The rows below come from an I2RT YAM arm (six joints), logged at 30 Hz.
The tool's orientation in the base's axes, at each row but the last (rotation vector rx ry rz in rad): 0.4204 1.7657 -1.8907; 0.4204 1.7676 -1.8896; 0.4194 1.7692 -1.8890; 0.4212 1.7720 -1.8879; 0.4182 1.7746 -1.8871; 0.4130 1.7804 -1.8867; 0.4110 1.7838 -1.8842; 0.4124 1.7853 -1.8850; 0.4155 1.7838 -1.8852; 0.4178 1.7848 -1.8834; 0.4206 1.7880 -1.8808
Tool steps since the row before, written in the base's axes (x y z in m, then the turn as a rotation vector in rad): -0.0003 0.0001 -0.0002 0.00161 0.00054 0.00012; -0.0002 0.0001 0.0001 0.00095 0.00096 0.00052; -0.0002 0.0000 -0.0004 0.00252 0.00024 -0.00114; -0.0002 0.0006 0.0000 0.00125 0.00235 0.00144; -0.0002 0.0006 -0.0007 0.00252 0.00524 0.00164; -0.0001 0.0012 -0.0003 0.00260 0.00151 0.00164; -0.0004 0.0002 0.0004 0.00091 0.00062 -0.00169; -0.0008 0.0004 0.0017 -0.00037 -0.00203 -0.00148; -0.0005 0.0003 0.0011 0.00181 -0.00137 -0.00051; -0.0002 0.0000 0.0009 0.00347 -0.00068 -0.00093; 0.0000 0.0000 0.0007 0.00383 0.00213 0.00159
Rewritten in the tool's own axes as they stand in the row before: 0.0003 0.0000 -0.0002 -0.00147 0.00079 -0.00033; 0.0001 -0.0002 -0.0001 -0.00122 0.00008 -0.00078; 0.0004 0.0002 -0.0001 -0.00148 0.00235 -0.00005; 0.0001 -0.0001 -0.0006 -0.00218 -0.00053 -0.00203; 0.0005 0.0005 -0.0007 -0.00378 -0.00003 -0.00471; 0.0001 0.0002 -0.0012 -0.00327 0.00005 -0.00102; 0.0001 -0.0006 -0.0002 0.00007 0.00191 -0.00065; -0.0003 -0.0019 -0.0003 0.00142 0.00105 0.00183; -0.0002 -0.0012 -0.0003 -0.00101 0.00144 0.00153; -0.0003 -0.0009 0.0001 -0.00225 0.00270 0.00101; -0.0004 -0.0006 0.0001 -0.00434 0.00079 -0.00151
